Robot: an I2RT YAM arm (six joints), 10 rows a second.
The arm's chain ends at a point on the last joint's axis. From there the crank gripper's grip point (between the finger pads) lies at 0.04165 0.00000 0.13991 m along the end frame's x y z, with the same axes.
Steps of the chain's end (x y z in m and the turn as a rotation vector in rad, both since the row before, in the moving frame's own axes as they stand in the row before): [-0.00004 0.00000 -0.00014 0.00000 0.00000 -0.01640]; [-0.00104 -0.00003 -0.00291 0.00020 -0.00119 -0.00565]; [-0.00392 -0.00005 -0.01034 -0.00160 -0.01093 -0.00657]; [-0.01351 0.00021 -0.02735 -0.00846 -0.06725 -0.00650]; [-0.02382 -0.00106 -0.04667 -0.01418 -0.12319 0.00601]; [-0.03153 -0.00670 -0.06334 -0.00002 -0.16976 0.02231]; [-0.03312 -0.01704 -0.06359 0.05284 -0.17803 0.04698]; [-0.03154 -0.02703 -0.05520 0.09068 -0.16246 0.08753]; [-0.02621 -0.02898 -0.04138 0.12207 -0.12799 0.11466]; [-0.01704 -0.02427 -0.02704 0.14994 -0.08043 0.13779]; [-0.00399 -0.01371 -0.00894 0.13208 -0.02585 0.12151]
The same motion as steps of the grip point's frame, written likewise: [-0.00005 -0.00068 -0.00014 0.00000 0.00000 -0.01640]; [-0.00121 -0.00029 -0.00286 0.00020 -0.00119 -0.00565]; [-0.00545 -0.00009 -0.00989 -0.00160 -0.01093 -0.00657]; [-0.02300 0.00116 -0.02487 -0.00846 -0.06725 -0.00650]; [-0.04133 0.00115 -0.04263 -0.01418 -0.12319 0.00601]; [-0.05577 -0.00604 -0.05832 -0.00002 -0.16976 0.02231]; [-0.05841 -0.02322 -0.05857 0.05284 -0.17803 0.04698]; [-0.05426 -0.03730 -0.05073 0.09068 -0.16246 0.08753]; [-0.04362 -0.04254 -0.03798 0.12207 -0.12799 0.11466]; [-0.02729 -0.04041 -0.02531 0.14994 -0.08043 0.13779]; [-0.00679 -0.02735 -0.00880 0.13208 -0.02585 0.12151]
